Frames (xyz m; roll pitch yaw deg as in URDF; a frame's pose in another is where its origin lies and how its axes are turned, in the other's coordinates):
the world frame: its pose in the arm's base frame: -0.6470 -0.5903 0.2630 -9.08 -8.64 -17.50
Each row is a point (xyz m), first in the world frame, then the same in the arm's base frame.
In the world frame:
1: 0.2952 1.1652 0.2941
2: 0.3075 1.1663 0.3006
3: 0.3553 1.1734 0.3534
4: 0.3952 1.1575 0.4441
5: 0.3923 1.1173 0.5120
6: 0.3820 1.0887 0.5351
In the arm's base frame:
1: -0.0240 0.4684 0.4127
2: -0.0126 0.4670 0.4207
3: 0.0297 0.4697 0.4783
4: 0.0538 0.4607 0.5753
5: 0.0318 0.4372 0.6475
6: 0.0108 0.4181 0.6729

